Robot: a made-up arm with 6 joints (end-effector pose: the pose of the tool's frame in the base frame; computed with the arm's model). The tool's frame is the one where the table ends. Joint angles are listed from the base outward.
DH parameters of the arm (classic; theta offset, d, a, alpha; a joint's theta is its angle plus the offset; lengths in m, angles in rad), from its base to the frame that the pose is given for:
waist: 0 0.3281 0 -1.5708
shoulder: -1.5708 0 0.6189 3.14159
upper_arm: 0 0 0 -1.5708
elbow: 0 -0.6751 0 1.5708
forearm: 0 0.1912 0 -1.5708
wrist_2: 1.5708 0 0 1.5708
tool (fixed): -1.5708 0 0 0
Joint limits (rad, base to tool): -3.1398..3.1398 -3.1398..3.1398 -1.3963..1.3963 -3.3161..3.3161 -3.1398..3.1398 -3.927..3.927
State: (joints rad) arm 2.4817 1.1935 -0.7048 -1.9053 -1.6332 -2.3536
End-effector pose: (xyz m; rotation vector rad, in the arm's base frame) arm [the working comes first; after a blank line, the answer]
Working (the frame after each row of the table, in the pose's form):
after waist: 0.0000 0.0000 0.3281 -0.6306 -1.8413 1.8413
after shoulder: -0.4546 0.3527 0.5561 1.0363 1.8159 2.0699
after upper_arm: -0.4546 0.3527 0.5561 -0.4054 0.1388 2.4537
after elbow: -0.2830 0.2196 -0.0831 1.2512 0.2851 0.5775
after forearm: -0.1864 0.0652 -0.0250 -0.6529 1.3816 0.2113
after wrist_2: -0.1864 0.0652 -0.0250 0.2799 0.4152 -0.9659

-0.1864 0.0652 -0.0250 -0.1220 0.6268 -2.4932
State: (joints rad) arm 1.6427 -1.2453 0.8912 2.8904 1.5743 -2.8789
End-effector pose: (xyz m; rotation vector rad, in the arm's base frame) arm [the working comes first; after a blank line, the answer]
Working (the frame after each row of the table, in the pose's form):
after waist: 0.0000 0.0000 0.3281 -1.1743 -1.2620 1.2620
after shoulder: 0.0421 -0.5849 0.5260 -1.4674 0.9755 -1.3935
after upper_arm: 0.0421 -0.5849 0.5260 -1.9756 1.8384 0.5742
after elbow: 0.0681 -0.9458 1.0959 -0.6468 -1.6822 0.9568
after forearm: -0.1137 -0.9991 1.0705 1.3692 1.6920 -0.6153
after wrist_2: -0.1137 -0.9991 1.0705 0.4368 0.8611 -2.7422

-0.1137 -0.9991 1.0705 0.2396 -0.7329 1.7417
